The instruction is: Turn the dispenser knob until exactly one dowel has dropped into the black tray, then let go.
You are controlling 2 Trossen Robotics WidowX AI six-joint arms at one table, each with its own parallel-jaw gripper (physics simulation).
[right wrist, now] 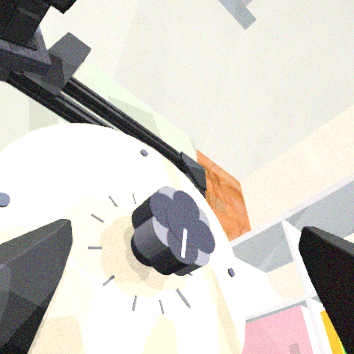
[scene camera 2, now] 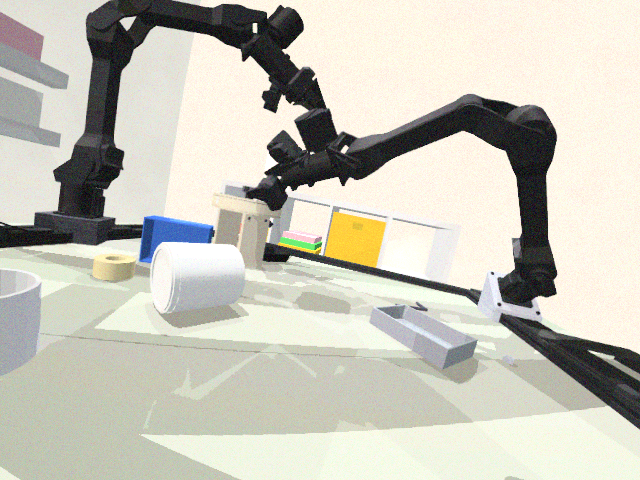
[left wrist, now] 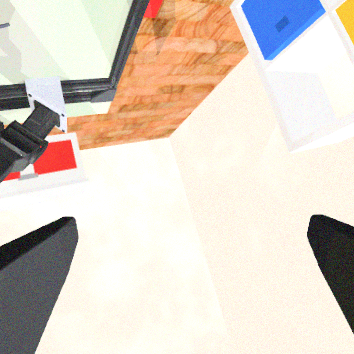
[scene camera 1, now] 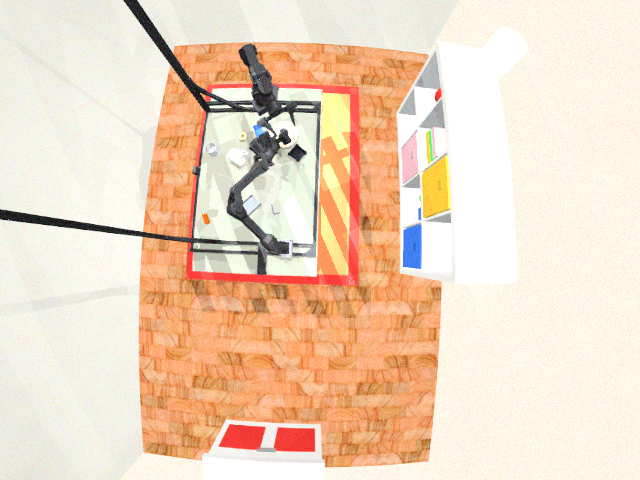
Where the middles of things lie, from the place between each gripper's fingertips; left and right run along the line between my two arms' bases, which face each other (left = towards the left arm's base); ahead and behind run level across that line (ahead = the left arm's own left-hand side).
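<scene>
Left hand 230 mm above the dark lobed knob [right wrist: 172,234], 130 mm to the right of it, 20 mm past it. From my left hand: white cylinder [scene camera 2: 184,276] 340 mm below, 310 mm behind, 110 mm to the left; grey tray [scene camera 2: 444,346] well below, far behind, a good way to the right; blue bin [scene camera 2: 156,229] 340 mm below, 160 mm behind, 220 mm to the left.
From my right hand: dark lobed knob 40 mm below, 10 mm ahead, 10 mm to the left; white cylinder 150 mm below, 280 mm behind, 10 mm to the right; blue bin 140 mm below, 130 mm behind, 90 mm to the left; tape roll [scene camera 2: 113,267] 170 mm below, 250 mm behind, 130 mm to the left.
</scene>
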